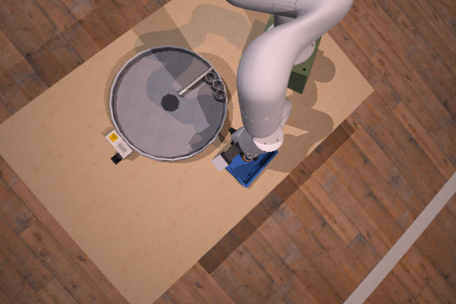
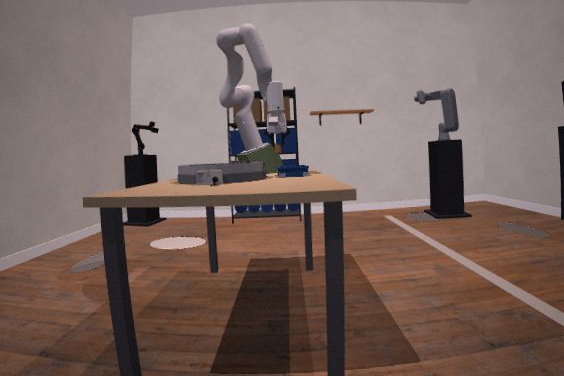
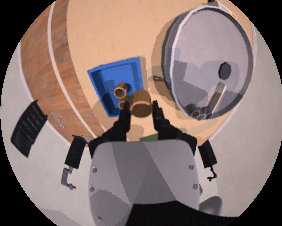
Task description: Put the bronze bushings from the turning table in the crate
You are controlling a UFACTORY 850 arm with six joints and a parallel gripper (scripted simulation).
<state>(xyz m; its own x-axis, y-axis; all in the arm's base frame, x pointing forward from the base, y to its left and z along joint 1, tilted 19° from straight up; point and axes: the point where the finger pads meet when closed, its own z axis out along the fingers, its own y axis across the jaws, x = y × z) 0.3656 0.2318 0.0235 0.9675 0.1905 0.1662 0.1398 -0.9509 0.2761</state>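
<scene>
My gripper is now 40 mm past the blue crate, 60 mm to the right of it and 150 mm above it. The rest, counted from my hand: round grey turning table: 110 mm ahead, 260 mm to the right, 120 mm below.
</scene>
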